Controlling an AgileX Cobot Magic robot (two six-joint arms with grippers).
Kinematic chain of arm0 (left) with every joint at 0, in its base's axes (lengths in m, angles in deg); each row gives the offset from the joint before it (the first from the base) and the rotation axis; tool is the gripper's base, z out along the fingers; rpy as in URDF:
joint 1: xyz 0 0 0.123 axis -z
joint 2: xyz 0 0 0 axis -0.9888 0.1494 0
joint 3: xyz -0.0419 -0.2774 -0.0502 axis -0.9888 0.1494 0
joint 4: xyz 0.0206 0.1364 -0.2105 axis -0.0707 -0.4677 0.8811
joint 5: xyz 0 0 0 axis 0.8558 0.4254 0.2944
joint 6: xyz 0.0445 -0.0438 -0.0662 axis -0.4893 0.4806 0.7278
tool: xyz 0 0 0 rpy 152.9 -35.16 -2.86
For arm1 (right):
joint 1: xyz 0 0 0.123 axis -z
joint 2: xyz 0 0 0 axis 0.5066 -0.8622 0
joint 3: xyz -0.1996 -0.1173 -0.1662 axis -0.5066 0.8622 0
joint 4: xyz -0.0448 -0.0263 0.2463 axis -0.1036 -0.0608 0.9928
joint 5: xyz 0 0 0 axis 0.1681 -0.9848 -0.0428
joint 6: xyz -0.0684 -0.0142 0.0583 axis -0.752 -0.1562 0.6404
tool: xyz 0 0 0 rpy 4.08 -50.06 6.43
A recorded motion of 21 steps. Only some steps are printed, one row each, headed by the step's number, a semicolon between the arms.
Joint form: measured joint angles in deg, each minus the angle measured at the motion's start. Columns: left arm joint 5, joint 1, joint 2, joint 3, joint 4, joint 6; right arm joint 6, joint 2, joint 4, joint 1, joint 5, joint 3.
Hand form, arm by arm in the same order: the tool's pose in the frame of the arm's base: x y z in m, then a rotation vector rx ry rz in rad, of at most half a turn. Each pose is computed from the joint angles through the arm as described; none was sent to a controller.
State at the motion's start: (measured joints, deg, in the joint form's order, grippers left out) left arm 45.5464 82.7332 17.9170 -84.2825 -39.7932 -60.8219; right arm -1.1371 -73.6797 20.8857 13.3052 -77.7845 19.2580
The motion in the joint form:
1: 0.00 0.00 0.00 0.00 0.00 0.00; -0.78 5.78 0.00 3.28 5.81 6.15
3: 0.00 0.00 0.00 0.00 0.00 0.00; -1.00 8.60 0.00 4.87 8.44 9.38
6: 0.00 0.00 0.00 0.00 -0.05 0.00; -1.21 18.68 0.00 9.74 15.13 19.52
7: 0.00 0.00 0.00 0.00 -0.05 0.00; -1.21 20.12 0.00 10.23 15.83 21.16
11: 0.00 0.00 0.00 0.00 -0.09 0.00; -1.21 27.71 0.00 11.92 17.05 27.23
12: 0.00 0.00 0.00 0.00 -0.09 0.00; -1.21 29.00 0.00 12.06 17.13 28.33
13: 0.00 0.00 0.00 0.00 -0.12 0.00; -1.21 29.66 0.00 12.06 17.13 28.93
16: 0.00 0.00 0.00 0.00 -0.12 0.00; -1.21 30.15 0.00 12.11 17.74 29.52
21: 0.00 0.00 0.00 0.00 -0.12 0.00; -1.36 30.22 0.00 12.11 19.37 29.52
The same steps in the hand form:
1: 0.0544 -0.0006 0.1829 0.0746 1.7970 0.0363; 0.0878 0.0217 0.2746 -0.2785 1.9848 0.1310
3: 0.0544 -0.0006 0.1829 0.0746 1.7970 0.0363; 0.0830 0.0180 0.2640 -0.2497 1.9489 0.1133
6: 0.0544 -0.0006 0.1829 0.0752 1.7970 0.0371; 0.0672 0.0087 0.2280 -0.1601 1.8408 0.0588
7: 0.0544 -0.0006 0.1829 0.0752 1.7970 0.0371; 0.0653 0.0079 0.2211 -0.1515 1.8327 0.0530
11: 0.0544 -0.0006 0.1829 0.0756 1.7970 0.0378; 0.0564 0.0052 0.1954 -0.1212 1.7868 0.0331
12: 0.0544 -0.0006 0.1829 0.0756 1.7970 0.0378; 0.0553 0.0049 0.1903 -0.1187 1.7823 0.0314
13: 0.0544 -0.0005 0.1829 0.0759 1.7970 0.0383; 0.0548 0.0049 0.1874 -0.1187 1.7812 0.0314
16: 0.0544 -0.0005 0.1829 0.0759 1.7970 0.0383; 0.0547 0.0048 0.1853 -0.1173 1.7724 0.0309
21: 0.0544 -0.0005 0.1829 0.0759 1.7970 0.0383; 0.0551 0.0049 0.1880 -0.1176 1.7426 0.0294

